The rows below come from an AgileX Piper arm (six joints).
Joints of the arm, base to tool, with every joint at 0 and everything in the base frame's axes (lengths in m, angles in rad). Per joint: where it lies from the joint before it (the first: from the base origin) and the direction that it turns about. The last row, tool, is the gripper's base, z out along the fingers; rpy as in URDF.
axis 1: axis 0 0 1 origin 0.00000 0.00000 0.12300
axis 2: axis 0 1 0 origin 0.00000 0.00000 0.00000
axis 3: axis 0 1 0 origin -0.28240 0.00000 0.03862
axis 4: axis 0.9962 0 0.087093 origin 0.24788 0.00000 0.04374
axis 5: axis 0 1 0 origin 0.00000 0.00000 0.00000
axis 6: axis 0.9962 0 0.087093 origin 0.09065 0.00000 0.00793
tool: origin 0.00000 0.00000 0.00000 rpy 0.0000 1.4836 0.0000
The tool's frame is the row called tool.
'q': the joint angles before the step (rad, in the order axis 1, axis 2, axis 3, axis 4, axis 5, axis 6). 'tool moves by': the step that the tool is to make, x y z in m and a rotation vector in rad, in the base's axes. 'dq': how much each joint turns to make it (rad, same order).
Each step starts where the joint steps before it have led.
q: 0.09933 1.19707 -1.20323 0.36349 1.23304 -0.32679
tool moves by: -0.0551 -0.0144 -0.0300 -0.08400 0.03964 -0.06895
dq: -0.00036 -0.20655 0.23279 -0.10791 0.00164 0.06949
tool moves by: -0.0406 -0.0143 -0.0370 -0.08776 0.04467 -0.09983
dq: 0.00057 -0.16441 0.20563 -0.12179 -0.00690 0.10276
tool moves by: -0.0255 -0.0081 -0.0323 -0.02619 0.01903 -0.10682
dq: -0.00034 -0.11742 0.16006 -0.06362 -0.03182 0.11072
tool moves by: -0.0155 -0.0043 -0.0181 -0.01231 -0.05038 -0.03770
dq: -0.00018 -0.09900 0.09875 -0.03146 -0.05065 0.03810
